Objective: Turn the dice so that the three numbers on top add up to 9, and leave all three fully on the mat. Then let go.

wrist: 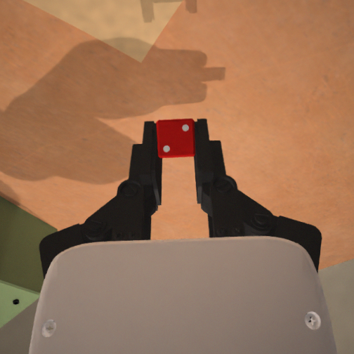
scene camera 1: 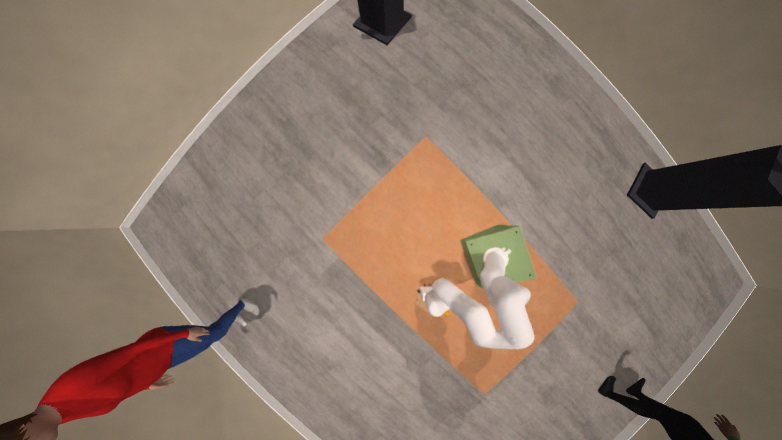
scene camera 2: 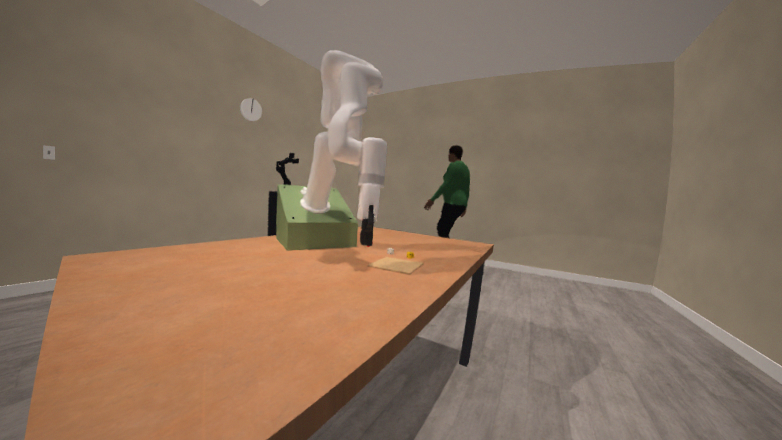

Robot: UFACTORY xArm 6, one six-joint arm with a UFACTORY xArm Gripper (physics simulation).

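Where they show: gripper, fingertip midpoint: point(scene camera 1: 426, 286) point(scene camera 2: 365, 244); arm's base, origin of the base link: point(scene camera 1: 495, 258) point(scene camera 2: 315, 205).
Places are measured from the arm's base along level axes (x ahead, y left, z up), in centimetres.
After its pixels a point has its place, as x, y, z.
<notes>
My gripper point(wrist: 176, 137) point(scene camera 2: 366, 242) {34.5, -19.1, -9.1} is shut on the red die point(wrist: 175, 138), whose face towards the wrist camera shows two white pips. It points down and holds the die above the table, beside the mat. The thin tan mat point(scene camera 2: 397, 265) {42.2, -11.3, -16.1} point(wrist: 115, 22) point(scene camera 1: 419, 303) {46.8, -14.4, -16.1} lies flat. The white die point(scene camera 2: 389, 250) {33.7, 3.2, -15.0} and the yellow die point(scene camera 2: 410, 255) {42.6, 1.9, -15.4} point(scene camera 1: 446, 313) {42.2, 2.4, -14.5} stand on the table just beyond the mat in scene camera 2, apart from each other. Their pips are too small to read. The arm hides the white die in scene camera 1.
The green base block point(scene camera 2: 319, 233) {8.2, -6.9, -10.3} point(scene camera 1: 519, 246) {-11.5, 3.8, 6.5} carries the arm and stands on the orange table point(scene camera 2: 191, 328) {28.1, -64.8, -16.5} point(scene camera 1: 382, 218) {17.7, -62.2, -16.4}. The mat and loose dice are near one long table edge. Two people point(scene camera 1: 109, 377) point(scene camera 2: 456, 183) are away from the table.
</notes>
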